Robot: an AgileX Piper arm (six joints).
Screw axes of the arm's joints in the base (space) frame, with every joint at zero. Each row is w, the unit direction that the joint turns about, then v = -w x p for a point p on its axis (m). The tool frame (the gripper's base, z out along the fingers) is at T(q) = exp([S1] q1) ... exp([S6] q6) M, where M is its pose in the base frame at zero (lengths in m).
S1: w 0 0 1 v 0 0 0
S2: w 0 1 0 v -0.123 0 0
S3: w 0 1 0 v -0.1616 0 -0.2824
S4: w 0.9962 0 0.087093 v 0 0.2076 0
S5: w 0 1 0 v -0.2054 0 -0.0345
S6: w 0.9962 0 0.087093 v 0 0.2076 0
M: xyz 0.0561 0 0.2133 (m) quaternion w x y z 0.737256 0 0.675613 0
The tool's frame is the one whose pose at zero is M.
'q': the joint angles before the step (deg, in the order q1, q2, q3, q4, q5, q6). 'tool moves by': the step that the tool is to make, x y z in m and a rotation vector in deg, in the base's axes. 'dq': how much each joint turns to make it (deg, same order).
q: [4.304, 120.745, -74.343, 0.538, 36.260, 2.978]
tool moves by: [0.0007, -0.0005, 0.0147, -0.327, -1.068, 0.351]
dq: [-0.007, -1.817, -0.638, -0.535, 1.414, -0.008]
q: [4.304, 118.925, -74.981, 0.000, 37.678, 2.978]
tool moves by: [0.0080, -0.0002, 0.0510, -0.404, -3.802, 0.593]
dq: [0.001, -4.469, -5.141, -0.738, 5.848, -0.217]
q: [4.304, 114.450, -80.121, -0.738, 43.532, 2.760]
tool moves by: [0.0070, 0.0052, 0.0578, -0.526, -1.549, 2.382]
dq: [0.662, -2.691, -9.361, 0.000, 10.532, -1.938]
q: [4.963, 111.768, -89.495, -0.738, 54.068, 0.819]
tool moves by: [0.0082, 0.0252, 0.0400, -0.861, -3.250, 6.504]
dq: [3.286, 0.224, -9.149, 0.001, 5.759, -3.508]
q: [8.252, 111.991, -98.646, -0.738, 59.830, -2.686]
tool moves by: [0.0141, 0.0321, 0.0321, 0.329, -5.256, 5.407]
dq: [3.798, 2.917, -11.160, 0.154, 2.994, -1.820]
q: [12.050, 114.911, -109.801, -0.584, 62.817, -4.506]
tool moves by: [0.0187, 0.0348, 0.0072, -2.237, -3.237, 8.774]
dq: [3.688, 6.449, -11.962, -0.175, 2.845, -5.830]
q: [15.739, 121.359, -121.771, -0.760, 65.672, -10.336]
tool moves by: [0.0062, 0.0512, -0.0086, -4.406, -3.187, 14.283]
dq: [5.520, 5.848, -8.048, 0.008, 0.451, -10.193]
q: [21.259, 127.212, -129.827, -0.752, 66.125, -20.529]
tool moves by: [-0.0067, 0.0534, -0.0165, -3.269, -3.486, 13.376]
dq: [5.808, 3.507, -2.244, 0.371, -3.186, -8.883]
